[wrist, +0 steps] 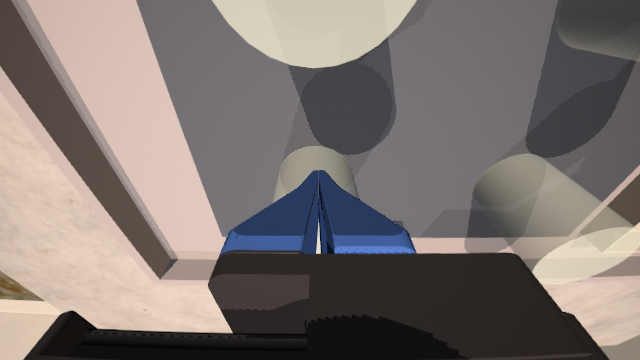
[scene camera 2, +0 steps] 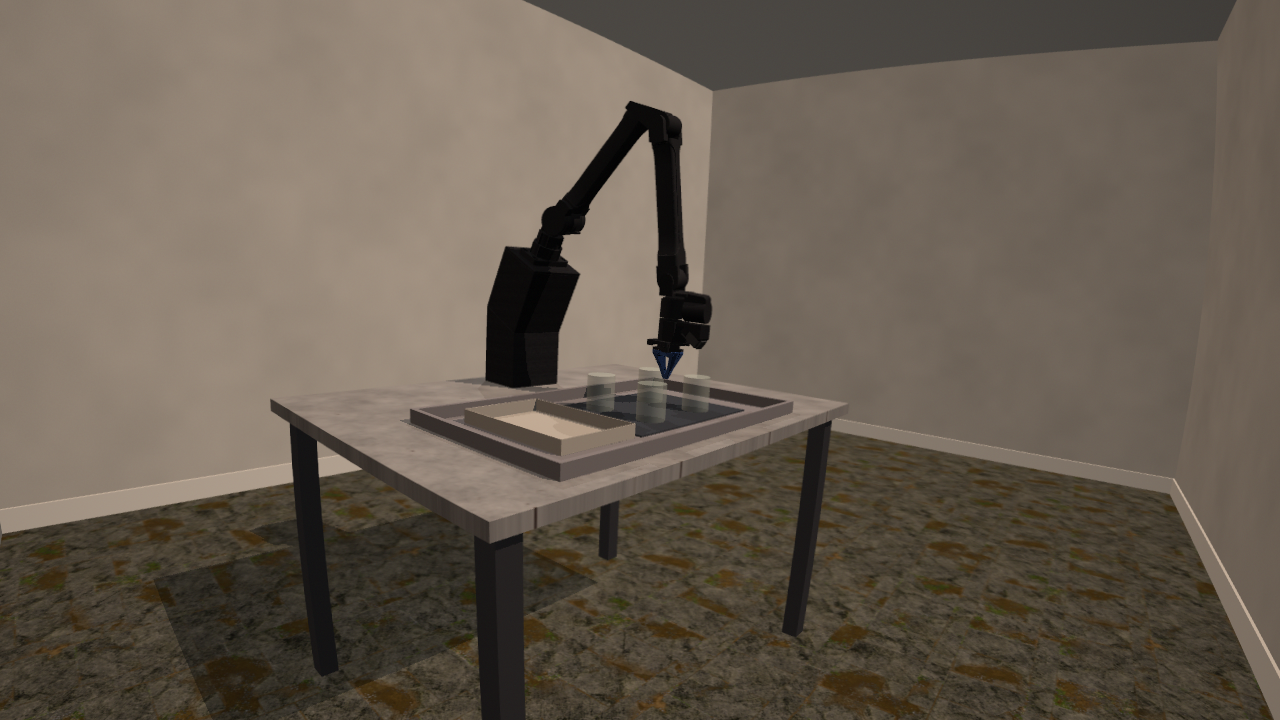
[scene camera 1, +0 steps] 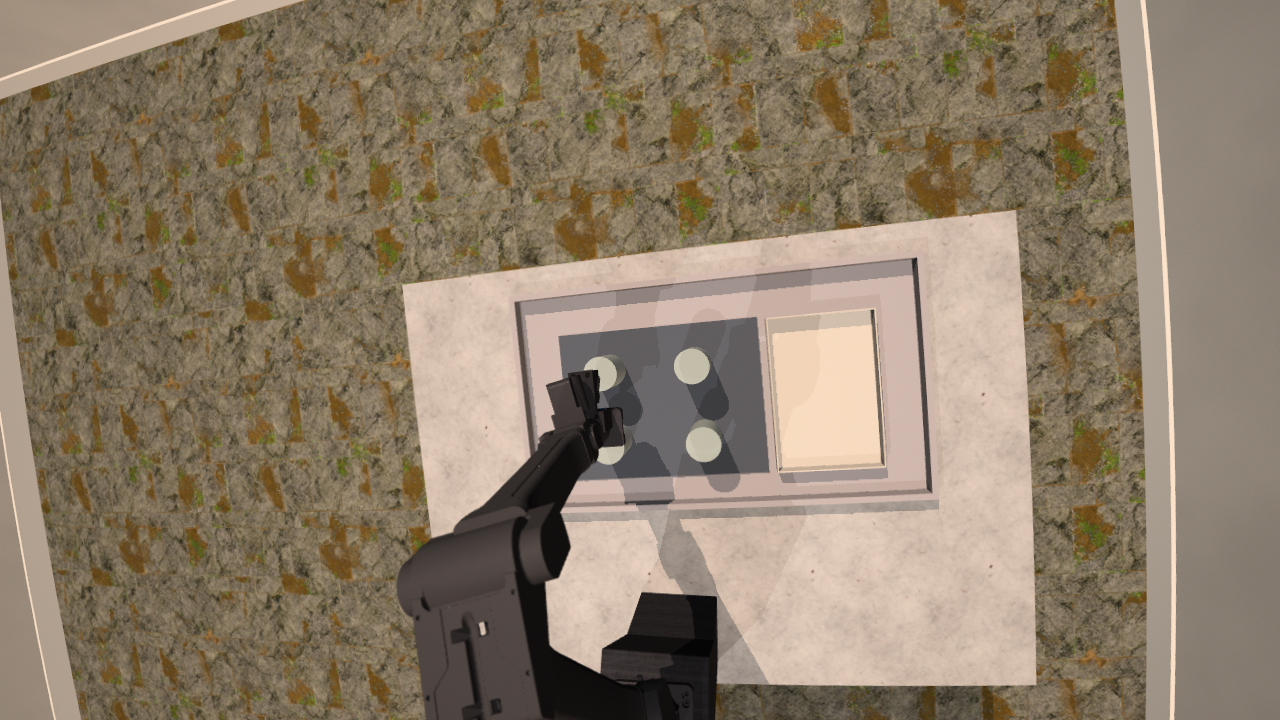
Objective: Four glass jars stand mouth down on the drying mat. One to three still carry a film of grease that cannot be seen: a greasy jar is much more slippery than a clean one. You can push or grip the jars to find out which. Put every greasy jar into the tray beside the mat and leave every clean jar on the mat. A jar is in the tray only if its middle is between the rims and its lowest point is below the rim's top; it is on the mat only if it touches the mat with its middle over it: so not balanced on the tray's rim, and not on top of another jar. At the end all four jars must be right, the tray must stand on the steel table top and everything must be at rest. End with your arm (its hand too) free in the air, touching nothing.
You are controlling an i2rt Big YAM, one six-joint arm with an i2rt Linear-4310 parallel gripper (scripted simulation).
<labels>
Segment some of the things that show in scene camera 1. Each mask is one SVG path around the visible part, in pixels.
A cream tray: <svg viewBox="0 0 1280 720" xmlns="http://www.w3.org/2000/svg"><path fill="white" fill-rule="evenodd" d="M876 308L765 318L778 473L886 467Z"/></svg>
A jar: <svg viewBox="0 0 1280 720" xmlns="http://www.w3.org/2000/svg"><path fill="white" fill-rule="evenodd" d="M703 419L697 421L691 427L686 439L686 449L693 459L699 462L709 462L715 459L721 451L722 431L714 421Z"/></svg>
A jar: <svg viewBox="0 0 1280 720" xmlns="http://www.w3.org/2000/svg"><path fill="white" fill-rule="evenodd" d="M615 355L595 357L585 365L584 370L598 370L600 377L599 391L606 391L623 381L626 368L624 362Z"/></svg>
</labels>
